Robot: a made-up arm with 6 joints. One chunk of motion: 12 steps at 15 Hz.
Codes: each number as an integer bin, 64 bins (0 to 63) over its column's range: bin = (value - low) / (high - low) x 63, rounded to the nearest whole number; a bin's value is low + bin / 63 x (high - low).
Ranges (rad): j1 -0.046..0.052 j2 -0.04..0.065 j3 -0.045..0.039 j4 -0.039..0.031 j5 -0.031..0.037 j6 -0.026..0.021
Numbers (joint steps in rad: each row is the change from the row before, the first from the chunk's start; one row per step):
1: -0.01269 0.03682 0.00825 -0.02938 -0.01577 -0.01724
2: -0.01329 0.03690 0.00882 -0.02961 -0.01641 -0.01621
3: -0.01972 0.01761 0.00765 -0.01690 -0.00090 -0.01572
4: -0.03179 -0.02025 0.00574 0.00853 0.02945 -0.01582
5: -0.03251 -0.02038 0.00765 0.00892 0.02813 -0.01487
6: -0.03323 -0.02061 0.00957 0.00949 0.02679 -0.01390
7: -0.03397 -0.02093 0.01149 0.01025 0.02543 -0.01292
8: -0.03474 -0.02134 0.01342 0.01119 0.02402 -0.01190
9: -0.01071 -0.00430 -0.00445 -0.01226 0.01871 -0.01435
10: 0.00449 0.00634 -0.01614 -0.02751 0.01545 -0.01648
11: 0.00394 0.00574 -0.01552 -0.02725 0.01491 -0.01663
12: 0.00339 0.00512 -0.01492 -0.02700 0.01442 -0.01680
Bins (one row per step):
1: 21 46 40 9 14 12
2: 21 46 40 8 14 13
3: 17 35 39 20 28 14
4: 9 12 38 43 56 14
5: 9 12 39 43 55 15
6: 8 12 41 44 54 16
7: 8 11 42 44 52 18
8: 7 11 44 45 51 19
9: 23 21 30 24 46 16
10: 32 28 22 10 43 13
11: 32 27 22 11 43 13
12: 32 27 23 11 42 12

